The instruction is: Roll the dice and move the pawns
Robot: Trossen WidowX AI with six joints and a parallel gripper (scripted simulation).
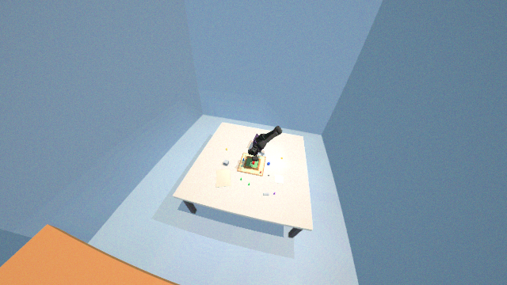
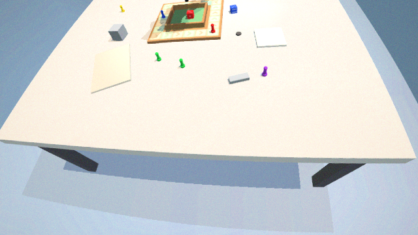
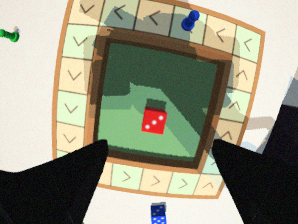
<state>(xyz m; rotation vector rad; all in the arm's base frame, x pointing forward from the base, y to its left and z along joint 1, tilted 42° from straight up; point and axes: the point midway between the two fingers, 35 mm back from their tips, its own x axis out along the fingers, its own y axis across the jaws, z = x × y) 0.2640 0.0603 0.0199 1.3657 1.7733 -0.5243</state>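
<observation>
Right now the red pawn is 120 mm to the left of my gripper tip, 90 mm ahead of it and 70 mm below it. Round my gripper tip: blue pawn 130 mm to the right, 70 mm below; green-floored tray 100 mm below, 10 mm to the right; black disc 210 mm to the left, 100 mm below, 80 mm ahead.
</observation>
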